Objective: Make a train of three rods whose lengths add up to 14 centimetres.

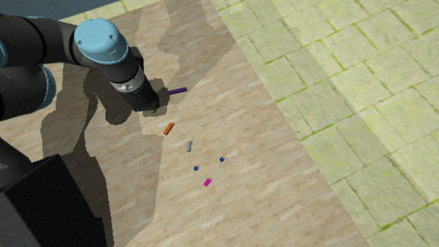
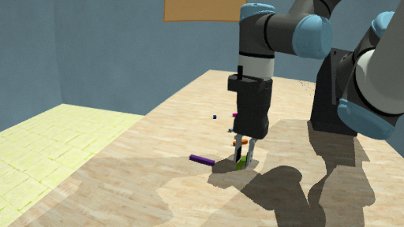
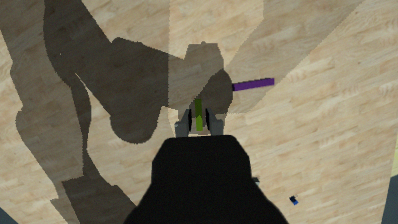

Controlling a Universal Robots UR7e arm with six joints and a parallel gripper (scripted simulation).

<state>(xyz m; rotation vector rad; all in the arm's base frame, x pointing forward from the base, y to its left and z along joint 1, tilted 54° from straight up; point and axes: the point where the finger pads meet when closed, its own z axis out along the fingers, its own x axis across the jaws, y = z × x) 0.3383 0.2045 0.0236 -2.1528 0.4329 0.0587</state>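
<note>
Now: the lime rod 20 mm below my hand. From my hand the other things lie so: orange rod: 100 mm to the right, 20 mm below, 10 mm ahead; grey rod: 180 mm to the right, 50 mm ahead, 20 mm below; purple rod: 90 mm ahead, 20 mm below, 10 mm to the left.
</note>
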